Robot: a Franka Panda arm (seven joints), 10 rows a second.
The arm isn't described. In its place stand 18 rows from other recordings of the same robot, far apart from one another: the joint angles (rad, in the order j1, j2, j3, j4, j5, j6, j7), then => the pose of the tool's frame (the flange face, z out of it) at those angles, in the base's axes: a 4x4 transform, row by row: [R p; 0 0 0 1], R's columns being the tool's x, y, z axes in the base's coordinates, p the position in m.
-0.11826, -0.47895, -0.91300, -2.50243, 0.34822, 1.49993, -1.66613 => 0.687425 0.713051 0.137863 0.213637; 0.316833 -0.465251 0.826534 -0.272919; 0.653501 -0.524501 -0.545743 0.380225; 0 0 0 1
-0.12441, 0.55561, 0.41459, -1.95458, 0.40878, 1.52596, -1.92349 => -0.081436 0.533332 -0.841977 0.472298; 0.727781 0.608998 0.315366 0.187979; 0.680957 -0.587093 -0.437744 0.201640; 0 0 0 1
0.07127, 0.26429, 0.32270, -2.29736, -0.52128, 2.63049, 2.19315 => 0.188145 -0.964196 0.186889 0.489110; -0.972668 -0.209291 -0.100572 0.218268; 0.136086 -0.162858 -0.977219 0.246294; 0 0 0 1
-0.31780, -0.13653, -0.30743, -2.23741, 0.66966, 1.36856, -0.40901 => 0.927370 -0.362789 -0.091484 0.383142; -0.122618 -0.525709 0.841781 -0.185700; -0.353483 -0.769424 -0.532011 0.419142; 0 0 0 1
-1.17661, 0.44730, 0.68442, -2.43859, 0.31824, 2.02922, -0.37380 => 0.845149 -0.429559 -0.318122 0.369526; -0.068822 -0.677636 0.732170 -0.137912; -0.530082 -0.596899 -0.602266 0.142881; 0 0 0 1
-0.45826, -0.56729, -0.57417, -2.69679, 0.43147, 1.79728, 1.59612 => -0.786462 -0.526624 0.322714 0.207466; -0.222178 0.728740 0.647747 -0.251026; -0.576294 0.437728 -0.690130 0.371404; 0 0 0 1
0.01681, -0.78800, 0.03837, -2.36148, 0.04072, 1.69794, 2.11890 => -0.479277 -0.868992 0.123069 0.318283; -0.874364 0.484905 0.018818 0.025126; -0.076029 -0.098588 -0.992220 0.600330; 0 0 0 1
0.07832, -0.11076, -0.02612, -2.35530, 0.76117, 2.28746, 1.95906 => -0.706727 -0.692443 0.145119 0.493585; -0.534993 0.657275 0.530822 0.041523; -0.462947 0.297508 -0.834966 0.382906; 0 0 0 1
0.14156, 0.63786, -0.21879, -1.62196, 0.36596, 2.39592, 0.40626 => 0.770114 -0.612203 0.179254 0.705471; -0.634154 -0.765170 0.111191 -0.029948; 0.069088 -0.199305 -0.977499 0.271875; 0 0 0 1
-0.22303, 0.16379, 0.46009, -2.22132, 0.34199, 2.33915, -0.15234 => 0.988999 0.129893 -0.070769 0.524559; 0.145369 -0.941962 0.302613 0.131100; -0.027355 -0.309572 -0.950482 0.307890; 0 0 0 1
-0.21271, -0.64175, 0.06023, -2.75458, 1.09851, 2.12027, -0.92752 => 0.884519 0.291671 0.364081 0.352460; -0.043541 -0.725421 0.686927 -0.014355; 0.464468 -0.623452 -0.628949 0.421084; 0 0 0 1
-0.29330, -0.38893, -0.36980, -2.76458, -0.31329, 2.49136, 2.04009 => -0.767204 -0.638527 0.060678 0.307852; -0.640984 0.759845 -0.108511 -0.225877; 0.023181 -0.122144 -0.992242 0.331903; 0 0 0 1
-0.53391, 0.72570, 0.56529, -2.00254, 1.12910, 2.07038, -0.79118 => 0.987080 -0.159535 -0.014906 0.561268; -0.030328 -0.277371 0.960284 0.070802; -0.157333 -0.947425 -0.278625 0.145356; 0 0 0 1
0.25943, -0.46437, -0.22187, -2.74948, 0.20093, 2.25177, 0.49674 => 0.840445 -0.539769 -0.047964 0.360463; -0.513238 -0.821278 0.249178 0.025616; -0.173890 -0.184803 -0.967269 0.350705; 0 0 0 1
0.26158, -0.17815, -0.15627, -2.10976, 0.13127, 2.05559, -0.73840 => 0.693477 0.712314 0.108163 0.511449; 0.695900 -0.701106 0.155479 0.057630; 0.186583 -0.032550 -0.981900 0.504411; 0 0 0 1
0.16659, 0.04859, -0.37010, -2.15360, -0.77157, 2.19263, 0.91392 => 0.794714 -0.606916 0.009140 0.533063; -0.483469 -0.642029 -0.595026 -0.134239; 0.366999 0.468457 -0.803654 0.387110; 0 0 0 1
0.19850, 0.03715, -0.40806, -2.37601, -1.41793, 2.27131, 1.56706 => 0.692458 -0.699218 0.177751 0.483180; -0.290391 -0.495665 -0.818529 -0.128297; 0.660435 0.515180 -0.546274 0.311765; 0 0 0 1
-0.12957, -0.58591, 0.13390, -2.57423, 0.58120, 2.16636, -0.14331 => 0.966364 -0.103203 0.235561 0.387745; -0.190405 -0.902815 0.385580 0.025142; 0.172875 -0.417462 -0.892098 0.474196; 0 0 0 1
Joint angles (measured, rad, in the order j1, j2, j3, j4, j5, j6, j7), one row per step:
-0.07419 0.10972 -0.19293 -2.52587 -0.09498 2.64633 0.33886
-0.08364 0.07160 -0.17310 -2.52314 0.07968 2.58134 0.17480
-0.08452 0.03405 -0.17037 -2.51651 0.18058 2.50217 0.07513
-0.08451 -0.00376 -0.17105 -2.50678 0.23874 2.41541 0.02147
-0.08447 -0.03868 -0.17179 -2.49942 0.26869 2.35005 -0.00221
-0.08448 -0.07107 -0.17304 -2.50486 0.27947 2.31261 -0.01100
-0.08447 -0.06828 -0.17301 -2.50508 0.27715 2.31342 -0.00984
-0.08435 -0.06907 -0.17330 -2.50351 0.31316 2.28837 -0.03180
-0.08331 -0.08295 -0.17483 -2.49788 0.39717 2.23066 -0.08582
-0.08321 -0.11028 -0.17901 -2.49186 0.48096 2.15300 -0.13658
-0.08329 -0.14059 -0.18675 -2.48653 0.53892 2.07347 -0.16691
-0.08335 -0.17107 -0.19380 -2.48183 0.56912 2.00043 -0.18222
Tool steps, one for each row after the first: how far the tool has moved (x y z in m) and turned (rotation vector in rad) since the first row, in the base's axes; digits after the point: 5 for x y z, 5 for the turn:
-0.00199 0.00213 0.01254 0.09945 0.00010 0.02231
-0.00479 0.00442 0.02519 0.17635 0.00886 0.04317
-0.00753 0.00777 0.03895 0.24023 0.02409 0.05733
-0.00960 0.01094 0.05256 0.28266 0.03085 0.06614
-0.01400 0.01340 0.06220 0.30506 0.03312 0.07206
-0.01411 0.01335 0.06093 0.30358 0.03615 0.07211
-0.01570 0.01549 0.06032 0.33862 0.04297 0.07018
-0.01790 0.02094 0.06548 0.42080 0.03972 0.07351
-0.02136 0.02754 0.07635 0.51609 0.03235 0.08094
-0.02581 0.03303 0.08879 0.59870 0.03054 0.08876
-0.03071 0.03784 0.10150 0.66001 0.03576 0.10313

